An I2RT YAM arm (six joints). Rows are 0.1 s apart.
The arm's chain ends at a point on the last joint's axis. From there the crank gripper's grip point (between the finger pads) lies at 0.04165 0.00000 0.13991 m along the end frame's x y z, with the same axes.
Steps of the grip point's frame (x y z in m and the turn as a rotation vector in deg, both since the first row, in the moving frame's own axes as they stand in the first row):
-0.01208 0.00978 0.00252 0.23 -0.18 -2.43
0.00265 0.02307 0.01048 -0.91 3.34 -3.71
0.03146 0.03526 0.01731 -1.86 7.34 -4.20
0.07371 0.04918 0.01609 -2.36 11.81 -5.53
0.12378 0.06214 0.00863 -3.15 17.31 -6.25
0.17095 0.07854 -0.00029 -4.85 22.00 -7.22
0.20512 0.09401 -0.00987 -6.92 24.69 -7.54
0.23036 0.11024 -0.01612 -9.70 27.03 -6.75
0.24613 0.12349 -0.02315 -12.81 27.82 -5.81
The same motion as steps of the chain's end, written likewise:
-0.01159 0.01210 0.00239 0.23 -0.18 -2.43
-0.00541 0.02383 0.01314 -0.91 3.34 -3.71
0.01389 0.03452 0.02380 -1.86 7.34 -4.20
0.04592 0.04901 0.02759 -2.36 11.81 -5.53
0.08397 0.06167 0.02741 -3.15 17.31 -6.25
0.12136 0.07614 0.02570 -4.85 22.00 -7.22
0.15005 0.08796 0.02087 -6.92 24.69 -7.54
0.17068 0.09771 0.01946 -9.70 27.03 -6.75
0.18495 0.10331 0.01513 -12.81 27.82 -5.81

